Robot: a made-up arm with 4 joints.
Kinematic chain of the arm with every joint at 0, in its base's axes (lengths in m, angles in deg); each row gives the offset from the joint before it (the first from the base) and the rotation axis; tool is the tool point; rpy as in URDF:
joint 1: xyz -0.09 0 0.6 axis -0.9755 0.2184 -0.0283
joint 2: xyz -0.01 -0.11 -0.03 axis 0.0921 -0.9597 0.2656
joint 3: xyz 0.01 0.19 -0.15 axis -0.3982 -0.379 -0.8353
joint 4: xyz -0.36 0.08 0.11 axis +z
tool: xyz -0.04 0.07 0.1 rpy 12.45 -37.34 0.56
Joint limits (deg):
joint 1: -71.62..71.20
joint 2: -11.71..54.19
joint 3: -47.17..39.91
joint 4: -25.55..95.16
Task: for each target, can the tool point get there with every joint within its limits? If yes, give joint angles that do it. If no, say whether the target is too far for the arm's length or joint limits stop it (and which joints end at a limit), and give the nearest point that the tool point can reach.
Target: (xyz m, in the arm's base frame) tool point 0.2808 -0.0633 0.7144
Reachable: no: joint limits stop it (at a limit: joint 2, joint 3, joint 4) | nearest point -0.2542 0.0904 0.8774 | short by 0.580 m
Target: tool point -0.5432 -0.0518 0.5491
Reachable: yes | joints 32.13 27.79 -13.42 65.70
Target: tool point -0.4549 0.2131 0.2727
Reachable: yes | joints 37.15 23.48 26.74 -10.81
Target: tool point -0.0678 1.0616 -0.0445
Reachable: no: too far | nearest point -0.3195 0.4789 0.3348 | short by 0.739 m
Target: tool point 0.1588 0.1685 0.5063
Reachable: no: joint limits stop it (at a limit: joint 1, joint 2, joint 3, joint 4) | nearest point -0.2293 0.0577 0.2491 | short by 0.479 m
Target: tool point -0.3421 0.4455 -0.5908
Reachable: no: too far | nearest point -0.3739 0.2171 0.1247 | short by 0.752 m
